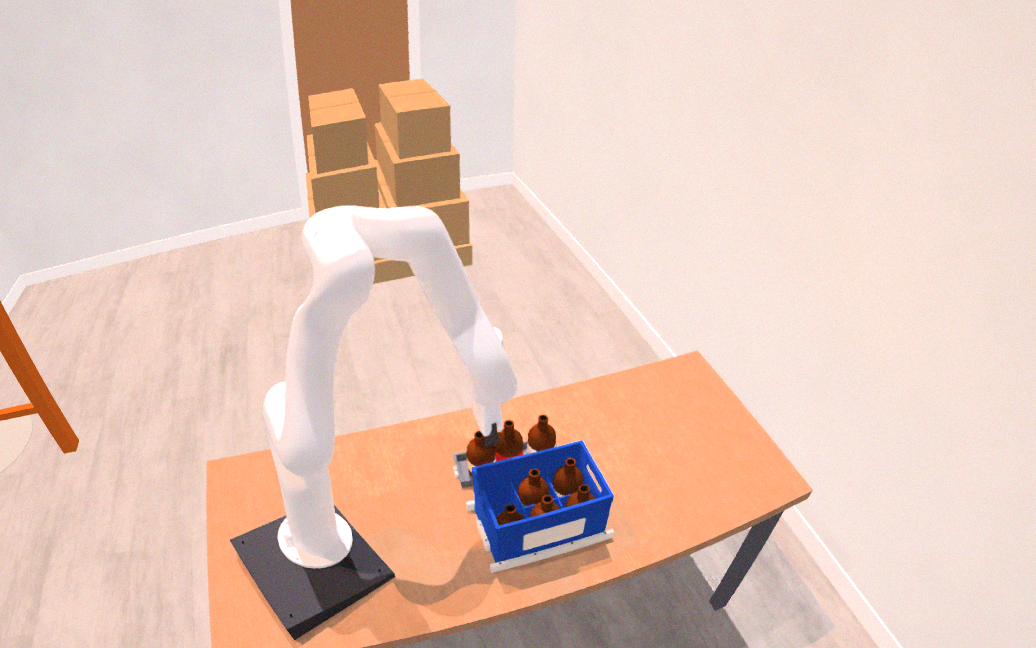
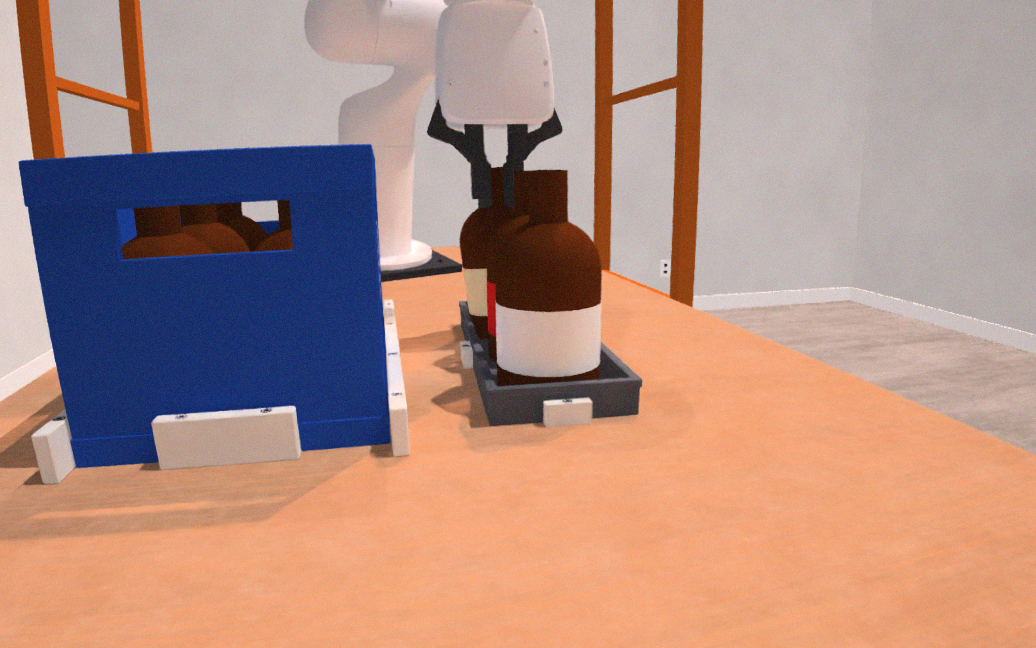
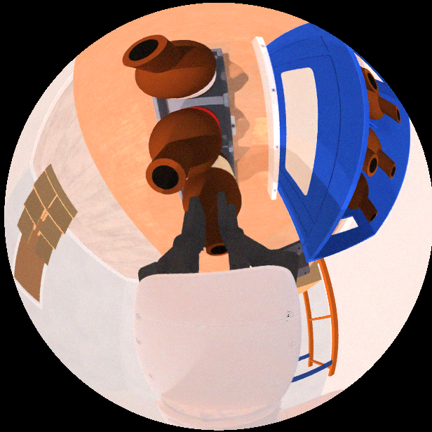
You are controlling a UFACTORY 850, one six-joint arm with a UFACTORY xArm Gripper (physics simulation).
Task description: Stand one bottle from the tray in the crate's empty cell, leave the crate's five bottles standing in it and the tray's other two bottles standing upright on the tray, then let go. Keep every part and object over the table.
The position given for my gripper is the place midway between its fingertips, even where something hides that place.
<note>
In view: my gripper (image 2: 498,207), a cream-labelled bottle (image 2: 475,233), a white-labelled bottle (image 2: 548,275) and a red-labelled bottle (image 2: 521,178).
The white-labelled bottle also shows in image 1 (image 1: 541,436) and in image 3 (image 3: 182,69). The red-labelled bottle shows as well in image 1 (image 1: 510,444) and in image 3 (image 3: 184,143). My gripper is seen too in image 1 (image 1: 489,441) and in image 3 (image 3: 210,204).
</note>
